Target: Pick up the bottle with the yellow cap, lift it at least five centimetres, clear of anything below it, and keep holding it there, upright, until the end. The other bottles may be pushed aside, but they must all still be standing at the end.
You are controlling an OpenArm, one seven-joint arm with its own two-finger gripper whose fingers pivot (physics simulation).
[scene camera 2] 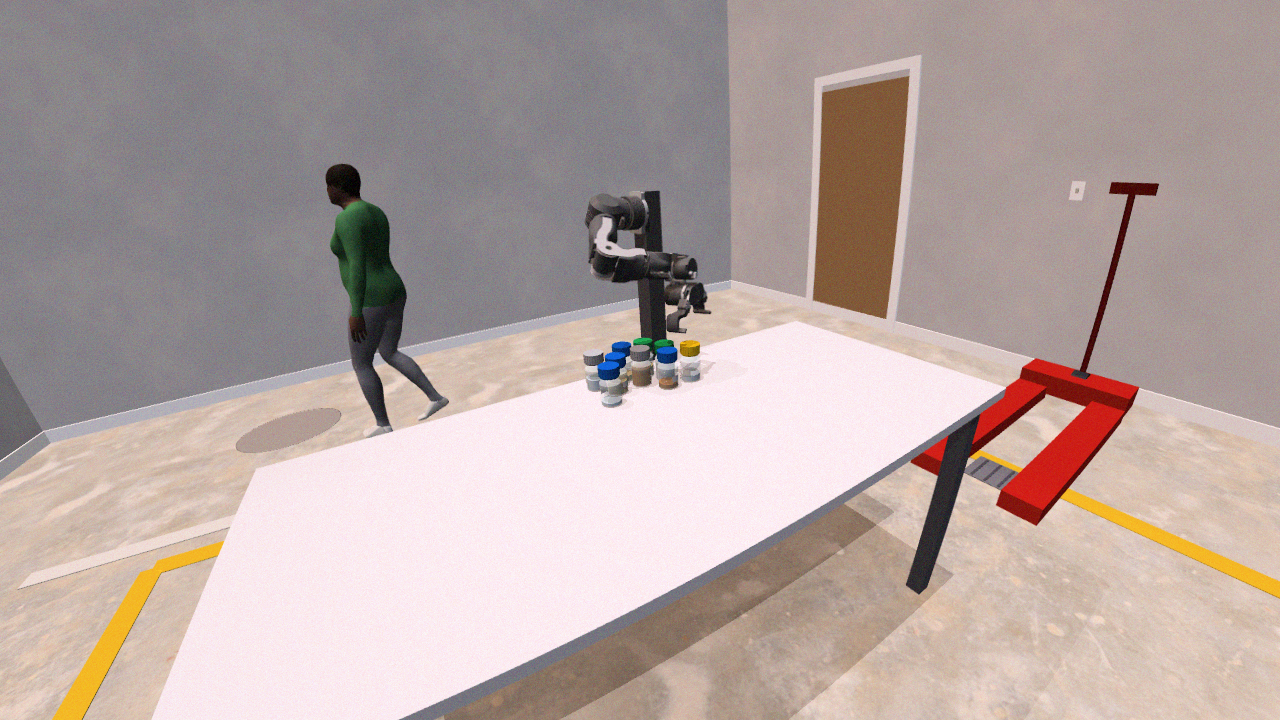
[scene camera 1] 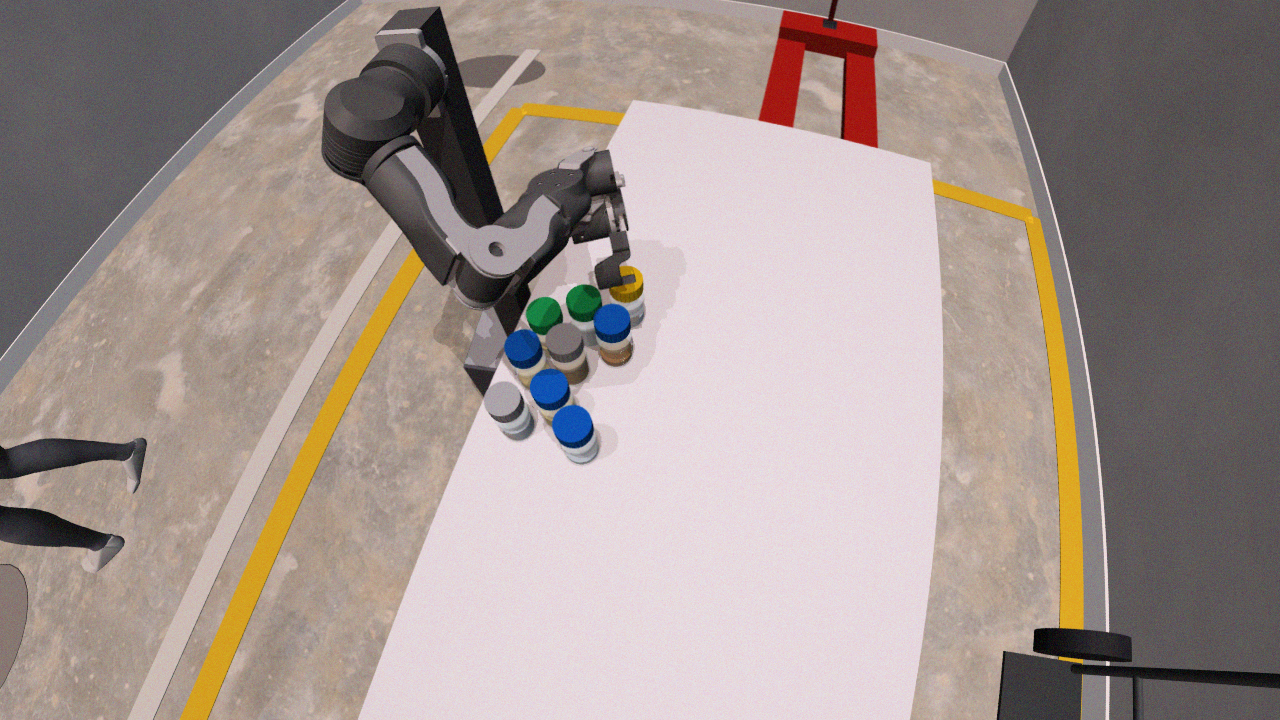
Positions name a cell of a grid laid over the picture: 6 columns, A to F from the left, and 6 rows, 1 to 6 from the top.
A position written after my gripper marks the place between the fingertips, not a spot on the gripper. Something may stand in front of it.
Note:
In view: my gripper (scene camera 1: C3), a blue-capped bottle (scene camera 1: C3), a grey-capped bottle (scene camera 1: C4), a green-capped bottle (scene camera 1: C3), a blue-capped bottle (scene camera 1: C4), a brown-capped bottle (scene camera 1: C3) and a yellow-capped bottle (scene camera 1: C3).
The brown-capped bottle also shows in scene camera 2 (scene camera 2: D4). The yellow-capped bottle also shows in scene camera 2 (scene camera 2: D4). My gripper shows as well in scene camera 2 (scene camera 2: D3).

